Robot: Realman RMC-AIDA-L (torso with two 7-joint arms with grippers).
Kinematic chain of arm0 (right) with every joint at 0, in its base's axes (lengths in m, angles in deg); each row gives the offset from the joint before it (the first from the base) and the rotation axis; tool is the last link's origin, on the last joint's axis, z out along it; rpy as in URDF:
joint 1: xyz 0 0 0.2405 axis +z
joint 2: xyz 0 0 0 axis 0.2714 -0.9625 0
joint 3: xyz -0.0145 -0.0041 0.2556 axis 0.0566 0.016 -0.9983
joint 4: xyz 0 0 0 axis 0.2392 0.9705 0.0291
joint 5: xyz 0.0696 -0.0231 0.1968 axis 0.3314 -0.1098 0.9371
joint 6: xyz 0 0 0 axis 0.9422 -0.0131 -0.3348
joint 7: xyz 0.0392 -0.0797 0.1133 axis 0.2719 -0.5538 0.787
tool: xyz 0 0 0 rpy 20.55 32.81 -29.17
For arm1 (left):
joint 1: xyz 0 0 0.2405 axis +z
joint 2: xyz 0 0 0 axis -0.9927 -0.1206 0
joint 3: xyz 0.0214 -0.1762 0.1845 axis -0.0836 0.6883 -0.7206
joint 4: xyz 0 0 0 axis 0.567 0.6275 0.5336
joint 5: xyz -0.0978 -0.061 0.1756 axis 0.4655 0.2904 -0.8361
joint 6: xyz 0 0 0 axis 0.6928 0.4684 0.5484
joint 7: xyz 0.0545 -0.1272 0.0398 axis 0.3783 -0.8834 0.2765
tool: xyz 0 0 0 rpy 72.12 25.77 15.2
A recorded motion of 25 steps. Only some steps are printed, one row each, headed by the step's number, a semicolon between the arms.
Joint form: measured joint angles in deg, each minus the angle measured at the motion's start. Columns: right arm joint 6, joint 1, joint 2, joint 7, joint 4, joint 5, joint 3; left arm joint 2, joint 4, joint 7, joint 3, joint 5, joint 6, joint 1.
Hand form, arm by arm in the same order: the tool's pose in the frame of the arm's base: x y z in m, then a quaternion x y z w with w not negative. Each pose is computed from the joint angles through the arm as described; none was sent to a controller.
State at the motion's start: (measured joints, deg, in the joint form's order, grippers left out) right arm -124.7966 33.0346 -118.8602 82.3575 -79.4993 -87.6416 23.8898; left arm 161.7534 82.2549 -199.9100 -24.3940 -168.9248 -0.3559 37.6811
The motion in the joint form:
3: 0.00 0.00 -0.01 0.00 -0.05 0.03 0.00; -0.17 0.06 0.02 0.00 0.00 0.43 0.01
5: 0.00 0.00 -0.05 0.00 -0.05 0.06 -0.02; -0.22 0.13 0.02 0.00 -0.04 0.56 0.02
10: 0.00 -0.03 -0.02 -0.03 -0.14 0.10 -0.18; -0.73 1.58 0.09 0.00 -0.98 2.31 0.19
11: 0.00 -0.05 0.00 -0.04 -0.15 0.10 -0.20; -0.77 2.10 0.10 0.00 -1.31 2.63 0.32
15: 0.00 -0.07 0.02 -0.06 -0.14 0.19 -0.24; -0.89 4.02 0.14 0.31 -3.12 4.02 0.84
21: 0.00 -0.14 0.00 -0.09 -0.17 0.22 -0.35; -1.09 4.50 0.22 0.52 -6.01 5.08 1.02
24: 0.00 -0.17 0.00 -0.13 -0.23 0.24 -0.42; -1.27 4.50 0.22 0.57 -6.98 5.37 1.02
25: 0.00 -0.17 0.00 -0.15 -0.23 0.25 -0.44; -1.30 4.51 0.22 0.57 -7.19 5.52 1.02
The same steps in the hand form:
3: 0.2247 0.3880 0.0539 -0.83826 0.46246 -0.23586 0.16681; -0.2566 0.3857 -0.0328 -0.75074 -0.57886 0.20516 0.24335
5: 0.2246 0.3879 0.0535 -0.83842 0.46254 -0.23544 0.16639; -0.2567 0.3857 -0.0323 -0.75058 -0.57878 0.20586 0.24346
10: 0.2247 0.3881 0.0542 -0.83841 0.46304 -0.23395 0.16710; -0.2565 0.3864 -0.0246 -0.75029 -0.57395 0.21534 0.24753
11: 0.2248 0.3881 0.0544 -0.83832 0.46319 -0.23387 0.16729; -0.2564 0.3866 -0.0229 -0.75056 -0.57213 0.21691 0.24956
15: 0.2249 0.3881 0.0545 -0.83846 0.46344 -0.23306 0.16699; -0.2571 0.3870 -0.0155 -0.74940 -0.56612 0.22574 0.25873
21: 0.2252 0.3878 0.0545 -0.83835 0.46418 -0.23212 0.16681; -0.2629 0.3861 -0.0082 -0.74373 -0.55931 0.24681 0.27039
24: 0.2253 0.3878 0.0547 -0.83846 0.46423 -0.23144 0.16706; -0.2653 0.3862 -0.0051 -0.74107 -0.55720 0.25437 0.27503
25: 0.2253 0.3879 0.0547 -0.83855 0.46419 -0.23126 0.16700; -0.2658 0.3860 -0.0045 -0.74040 -0.55687 0.25650 0.27551

